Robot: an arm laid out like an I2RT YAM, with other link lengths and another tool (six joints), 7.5 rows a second.
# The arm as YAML. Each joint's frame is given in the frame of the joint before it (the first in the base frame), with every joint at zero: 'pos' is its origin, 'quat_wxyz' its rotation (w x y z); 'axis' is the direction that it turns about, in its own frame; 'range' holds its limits. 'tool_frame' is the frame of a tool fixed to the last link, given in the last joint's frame.
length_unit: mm
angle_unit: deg
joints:
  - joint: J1
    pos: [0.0, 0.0, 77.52]
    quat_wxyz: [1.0, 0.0, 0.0, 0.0]
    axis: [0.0, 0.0, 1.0]
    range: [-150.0, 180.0]
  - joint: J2
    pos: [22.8, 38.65, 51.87]
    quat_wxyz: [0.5, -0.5, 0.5, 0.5]
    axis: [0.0, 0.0, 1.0]
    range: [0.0, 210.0]
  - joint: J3
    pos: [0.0, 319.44, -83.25]
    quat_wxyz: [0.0, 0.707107, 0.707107, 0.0]
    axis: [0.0, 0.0, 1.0]
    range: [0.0, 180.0]
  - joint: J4
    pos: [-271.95, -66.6, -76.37]
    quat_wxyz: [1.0, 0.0, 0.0, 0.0]
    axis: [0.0, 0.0, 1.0]
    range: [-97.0, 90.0]
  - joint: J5
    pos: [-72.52, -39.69, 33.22]
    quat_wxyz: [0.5, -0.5, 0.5, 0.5]
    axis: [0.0, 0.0, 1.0]
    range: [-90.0, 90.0]
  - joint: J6
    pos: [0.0, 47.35, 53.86]
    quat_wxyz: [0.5, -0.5, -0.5, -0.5]
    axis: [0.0, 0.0, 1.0]
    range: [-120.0, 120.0]
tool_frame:
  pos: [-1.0, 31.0, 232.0]
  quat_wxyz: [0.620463, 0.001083, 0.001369, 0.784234]
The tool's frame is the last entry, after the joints.
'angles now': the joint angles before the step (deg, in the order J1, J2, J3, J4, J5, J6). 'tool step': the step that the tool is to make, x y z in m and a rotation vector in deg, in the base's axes. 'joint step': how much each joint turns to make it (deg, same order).
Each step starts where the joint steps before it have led.
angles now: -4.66, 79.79, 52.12, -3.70, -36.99, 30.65
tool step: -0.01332, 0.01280, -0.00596, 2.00, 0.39, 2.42
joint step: 0.18, -0.43, -2.61, 2.04, -2.94, 0.64
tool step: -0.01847, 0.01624, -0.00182, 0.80, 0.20, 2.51
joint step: 1.24, -1.76, -2.11, 0.09, -1.49, 0.00
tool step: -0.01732, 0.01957, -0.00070, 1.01, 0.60, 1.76
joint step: 2.57, -2.07, -2.09, 0.49, 0.17, 1.68
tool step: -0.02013, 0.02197, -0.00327, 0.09, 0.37, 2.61
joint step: 3.11, -1.89, -1.81, -0.15, 0.38, 0.45
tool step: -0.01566, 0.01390, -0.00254, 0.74, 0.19, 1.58
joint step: 2.02, -1.66, -2.21, 1.16, -0.01, 1.15
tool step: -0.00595, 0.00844, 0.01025, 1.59, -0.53, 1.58
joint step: 0.44, -0.44, 0.03, 0.87, -1.76, 1.02
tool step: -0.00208, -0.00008, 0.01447, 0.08, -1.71, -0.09
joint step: 0.11, -1.72, 0.60, -0.57, 0.21, 0.05
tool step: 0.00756, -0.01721, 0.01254, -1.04, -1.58, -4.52
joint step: -0.43, -3.24, 0.18, -1.26, 4.18, 1.03
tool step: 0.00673, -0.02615, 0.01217, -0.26, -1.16, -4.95
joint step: -2.31, -3.18, -0.08, -1.36, 2.54, 1.00
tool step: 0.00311, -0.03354, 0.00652, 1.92, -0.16, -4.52
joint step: -5.34, -2.60, -1.51, 0.12, -1.51, 1.79
